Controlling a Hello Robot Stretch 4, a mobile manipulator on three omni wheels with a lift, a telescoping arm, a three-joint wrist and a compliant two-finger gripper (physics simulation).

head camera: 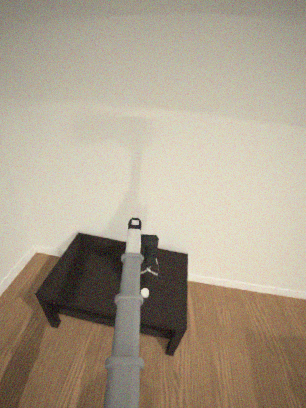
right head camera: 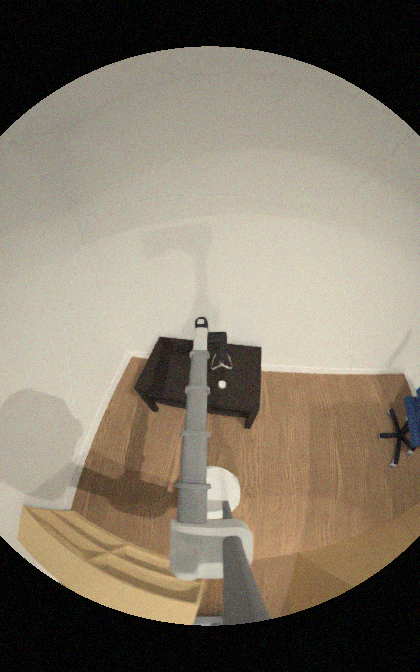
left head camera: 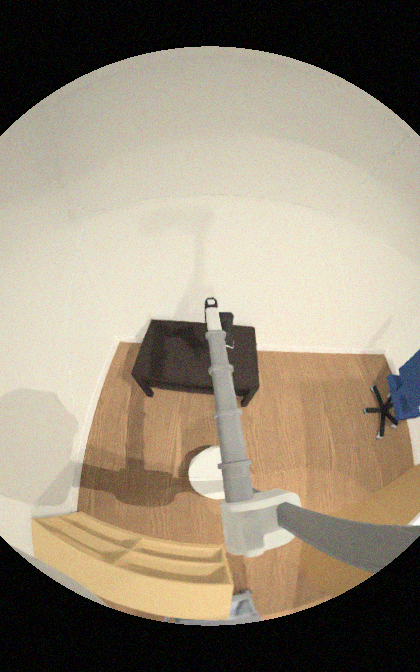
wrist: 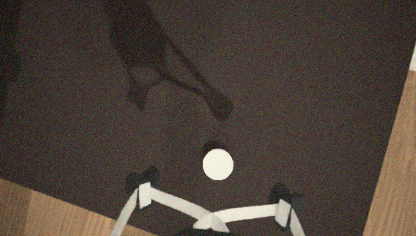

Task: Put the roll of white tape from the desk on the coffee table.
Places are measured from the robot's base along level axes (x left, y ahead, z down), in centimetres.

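Where they show: gripper, fingertip midpoint: (head camera: 146, 279) (wrist: 214, 189).
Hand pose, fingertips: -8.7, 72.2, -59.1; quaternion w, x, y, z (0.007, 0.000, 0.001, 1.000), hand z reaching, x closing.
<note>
After its pixels a point has its place, as x, y, z.
The roll of white tape (head camera: 145, 293) @[-9.3, 71.9, -44.6] (right head camera: 222, 384) (wrist: 217, 164) @[-8.9, 73.0, -44.6] lies on the dark coffee table (head camera: 95, 280) @[22.8, 80.7, -42.2] (left head camera: 175, 360) (right head camera: 245, 390) (wrist: 325, 100) @[-26.3, 86.2, -42.2], in the front right part of its top as the head camera sees it. In the left head view the roll does not show; the arm covers that part of the table. My gripper (head camera: 150, 273) (right head camera: 221, 367) (wrist: 214, 189) @[-8.7, 72.2, -59.1] is open and empty, its fingers spread wide, and hangs above the table. The roll is apart from both fingers. In the wrist view it appears slightly above the line between the fingertips. The desk cannot be told for certain.
Walls stand behind and left of the table. A blue office chair (left head camera: 407, 390) (right head camera: 414, 420) is at the right. A light wooden compartment unit (left head camera: 135, 580) (right head camera: 110, 575) is at the lower left. My telescoping arm (head camera: 127, 325) @[-0.1, 30.8, -100.8] (left head camera: 230, 440) (right head camera: 194, 455) reaches over the table.
</note>
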